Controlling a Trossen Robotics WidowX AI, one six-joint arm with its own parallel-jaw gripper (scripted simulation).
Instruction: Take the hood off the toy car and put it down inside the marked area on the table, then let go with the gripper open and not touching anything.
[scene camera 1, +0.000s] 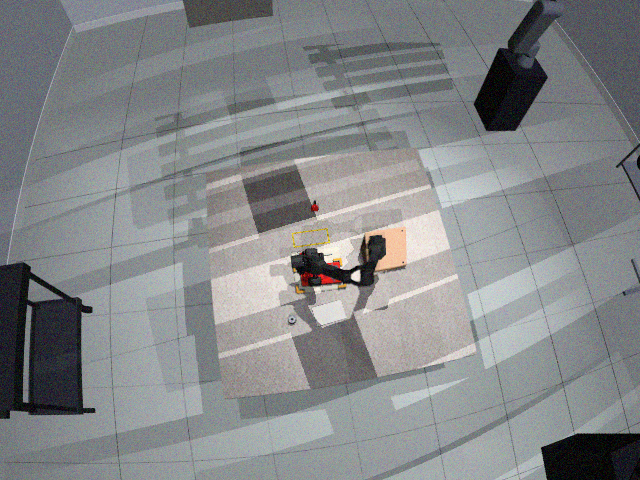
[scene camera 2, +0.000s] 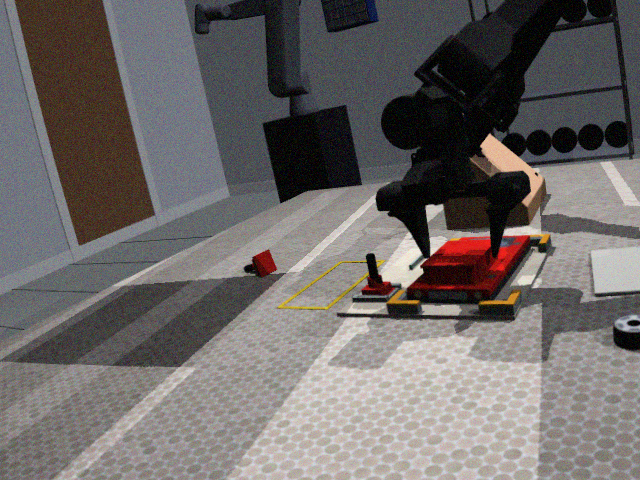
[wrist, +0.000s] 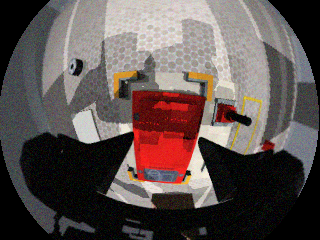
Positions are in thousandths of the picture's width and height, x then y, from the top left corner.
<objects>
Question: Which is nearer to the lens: the toy car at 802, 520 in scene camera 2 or the red hood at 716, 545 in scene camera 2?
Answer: The red hood.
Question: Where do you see a toy car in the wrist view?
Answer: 455, 719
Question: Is my gripper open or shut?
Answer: Open.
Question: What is my gripper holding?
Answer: Nothing.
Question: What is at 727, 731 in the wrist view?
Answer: My gripper.
</objects>
